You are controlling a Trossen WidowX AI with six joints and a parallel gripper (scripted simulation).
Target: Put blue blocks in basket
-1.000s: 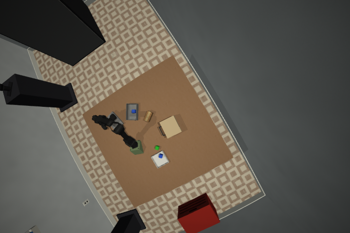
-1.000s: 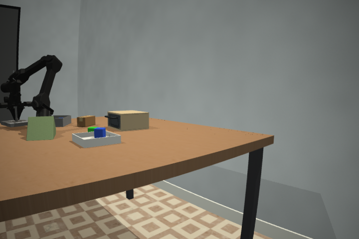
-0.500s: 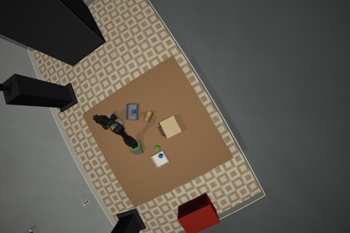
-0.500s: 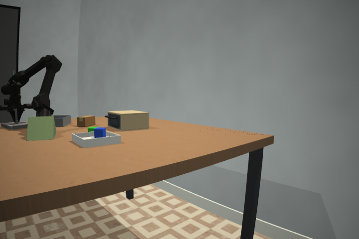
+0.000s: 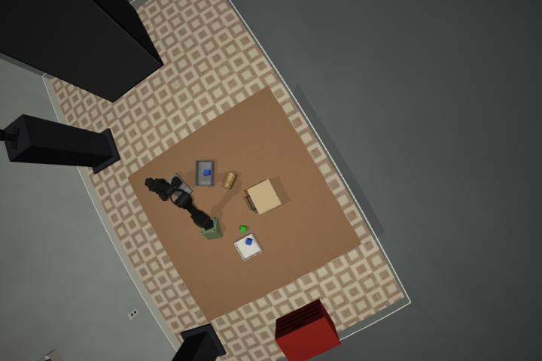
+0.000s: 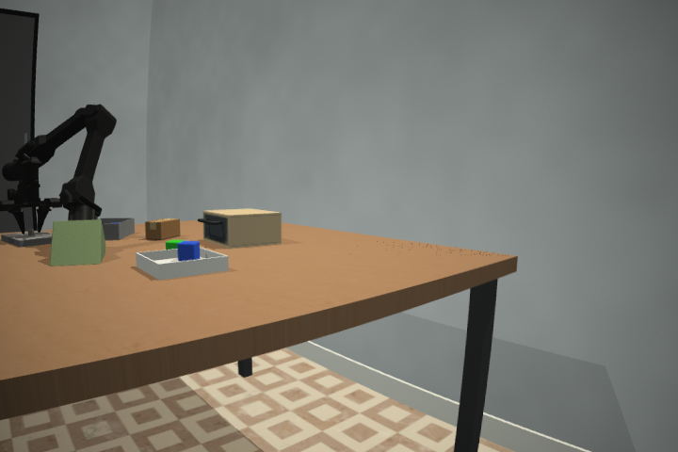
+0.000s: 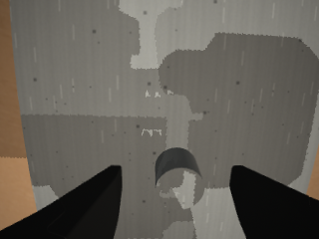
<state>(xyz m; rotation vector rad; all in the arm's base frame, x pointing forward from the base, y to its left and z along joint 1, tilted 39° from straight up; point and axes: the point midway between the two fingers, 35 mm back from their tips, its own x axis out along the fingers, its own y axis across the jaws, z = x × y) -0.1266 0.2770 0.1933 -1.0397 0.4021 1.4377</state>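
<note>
My gripper is now 40 mm above the grey lidded box. From my hand the other things lie so: brown box (390 mm ahead, 110 mm to the right, 20 mm below); then white basket (590 mm to the right, 300 mm ahead, 50 mm below); then tan drawer unit (580 mm ahead, 310 mm to the right, 20 mm below).
</note>
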